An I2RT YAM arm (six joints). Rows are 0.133 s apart.
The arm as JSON. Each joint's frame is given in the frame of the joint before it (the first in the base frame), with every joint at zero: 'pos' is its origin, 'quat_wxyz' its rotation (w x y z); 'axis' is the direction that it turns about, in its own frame. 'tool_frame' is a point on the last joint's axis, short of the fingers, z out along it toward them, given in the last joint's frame.
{
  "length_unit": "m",
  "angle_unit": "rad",
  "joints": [
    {
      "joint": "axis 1",
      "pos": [
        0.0,
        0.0,
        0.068
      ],
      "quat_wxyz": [
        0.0,
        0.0,
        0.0,
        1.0
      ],
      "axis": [
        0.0,
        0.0,
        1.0
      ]
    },
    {
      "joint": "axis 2",
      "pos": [
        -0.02,
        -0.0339,
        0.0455
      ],
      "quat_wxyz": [
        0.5,
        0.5,
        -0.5,
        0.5
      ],
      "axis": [
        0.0,
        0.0,
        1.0
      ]
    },
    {
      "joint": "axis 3",
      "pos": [
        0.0,
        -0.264,
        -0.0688
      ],
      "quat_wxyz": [
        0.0,
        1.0,
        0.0,
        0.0
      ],
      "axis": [
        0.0,
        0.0,
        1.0
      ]
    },
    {
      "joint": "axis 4",
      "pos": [
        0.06,
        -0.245,
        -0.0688
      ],
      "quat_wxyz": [
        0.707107,
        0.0,
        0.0,
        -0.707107
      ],
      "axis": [
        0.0,
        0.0,
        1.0
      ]
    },
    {
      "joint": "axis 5",
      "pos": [
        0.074,
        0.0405,
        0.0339
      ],
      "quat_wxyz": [
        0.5,
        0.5,
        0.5,
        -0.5
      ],
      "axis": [
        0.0,
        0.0,
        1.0
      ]
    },
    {
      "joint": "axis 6",
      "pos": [
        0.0,
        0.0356,
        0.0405
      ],
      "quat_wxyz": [
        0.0,
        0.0,
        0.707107,
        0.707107
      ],
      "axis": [
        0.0,
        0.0,
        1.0
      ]
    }
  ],
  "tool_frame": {
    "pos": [
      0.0,
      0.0,
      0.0
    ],
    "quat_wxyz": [
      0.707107,
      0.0,
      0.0,
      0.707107
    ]
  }
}
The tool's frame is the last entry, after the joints.
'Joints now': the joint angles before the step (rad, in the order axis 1, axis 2, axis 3, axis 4, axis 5, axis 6). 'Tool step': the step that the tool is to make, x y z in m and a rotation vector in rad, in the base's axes. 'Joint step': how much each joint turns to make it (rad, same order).
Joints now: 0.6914, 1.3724, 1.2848, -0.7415, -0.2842, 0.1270
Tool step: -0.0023, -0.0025, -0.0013, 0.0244, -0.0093, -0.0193
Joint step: -0.0012, -0.0233, -0.0319, 0.0377, 0.0030, 0.0229
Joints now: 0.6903, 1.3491, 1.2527, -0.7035, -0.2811, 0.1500
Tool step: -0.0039, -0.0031, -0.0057, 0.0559, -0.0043, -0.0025
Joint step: -0.0031, -0.0364, -0.0656, 0.0766, -0.0288, 0.0297
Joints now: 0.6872, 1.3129, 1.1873, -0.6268, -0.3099, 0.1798
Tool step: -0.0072, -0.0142, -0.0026, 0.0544, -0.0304, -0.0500
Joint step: -0.0234, -0.0789, -0.0871, 0.0772, 0.0046, 0.0369
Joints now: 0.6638, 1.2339, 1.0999, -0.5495, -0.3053, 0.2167
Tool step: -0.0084, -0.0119, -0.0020, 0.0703, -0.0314, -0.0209
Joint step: -0.0194, -0.0778, -0.0829, 0.0827, -0.0208, 0.0318
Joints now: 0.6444, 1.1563, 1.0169, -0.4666, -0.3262, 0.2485
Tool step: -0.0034, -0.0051, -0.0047, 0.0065, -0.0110, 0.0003
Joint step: -0.0092, -0.0279, -0.0383, 0.0209, -0.0071, -0.0068
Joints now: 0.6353, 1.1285, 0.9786, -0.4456, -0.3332, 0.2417
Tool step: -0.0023, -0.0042, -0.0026, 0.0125, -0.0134, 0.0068
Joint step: -0.0104, -0.0226, -0.0284, 0.0213, -0.0156, -0.0082
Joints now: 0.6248, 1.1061, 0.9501, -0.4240, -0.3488, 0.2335
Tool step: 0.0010, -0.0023, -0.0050, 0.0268, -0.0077, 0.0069
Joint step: -0.0138, -0.0093, -0.0338, 0.0476, -0.0268, 0.0038
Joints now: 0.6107, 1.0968, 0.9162, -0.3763, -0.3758, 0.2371
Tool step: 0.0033, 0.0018, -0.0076, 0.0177, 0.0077, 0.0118
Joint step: -0.0049, 0.0134, -0.0262, 0.0464, -0.0242, 0.0079
